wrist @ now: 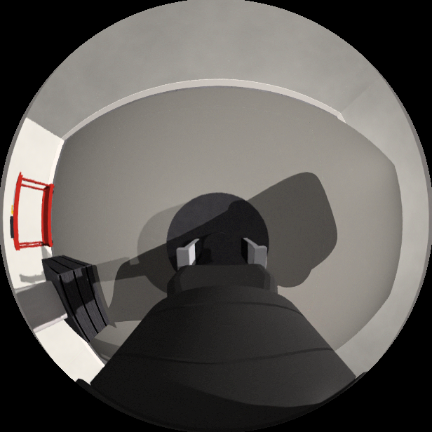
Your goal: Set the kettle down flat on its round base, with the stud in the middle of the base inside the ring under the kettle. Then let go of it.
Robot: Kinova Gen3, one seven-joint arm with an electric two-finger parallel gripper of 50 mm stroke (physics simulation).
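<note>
My gripper (220, 246) is open in the wrist view, with its two pale grey fingers apart and nothing between them. A dark round disc (202, 214) lies below and beyond the fingertips, near the middle of the view. A faint curved line shows on it between the fingers. I cannot tell whether this disc is the round base or the top of the kettle. The gripper body hides the disc's near part. A kettle body, the stud and the ring cannot be made out.
A black ribbed block (80, 295) stands at the lower left, with a grey cylinder-like part (37, 305) beside it. A red frame (47, 215) stands at the far left. Pale walls surround the grey floor (200, 140), which carries large shadows around the disc.
</note>
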